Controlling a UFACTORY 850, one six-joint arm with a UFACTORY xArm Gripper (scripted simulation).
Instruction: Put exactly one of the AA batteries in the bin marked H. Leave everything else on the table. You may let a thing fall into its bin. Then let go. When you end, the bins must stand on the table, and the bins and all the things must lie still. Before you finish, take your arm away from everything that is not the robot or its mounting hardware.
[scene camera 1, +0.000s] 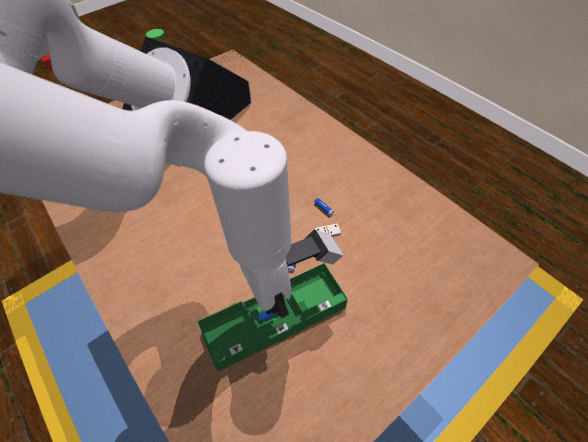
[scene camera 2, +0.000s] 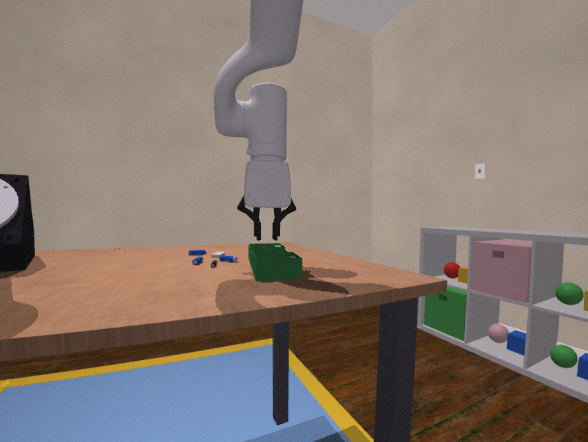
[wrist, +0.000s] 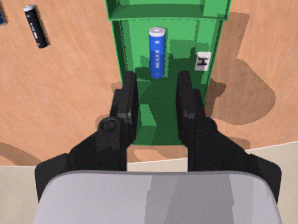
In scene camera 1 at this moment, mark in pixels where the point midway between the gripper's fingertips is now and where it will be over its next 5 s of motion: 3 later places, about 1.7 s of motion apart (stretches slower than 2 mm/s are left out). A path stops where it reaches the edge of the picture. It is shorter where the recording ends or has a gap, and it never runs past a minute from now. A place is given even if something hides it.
My gripper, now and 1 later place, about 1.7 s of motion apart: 270, 300; 262, 254
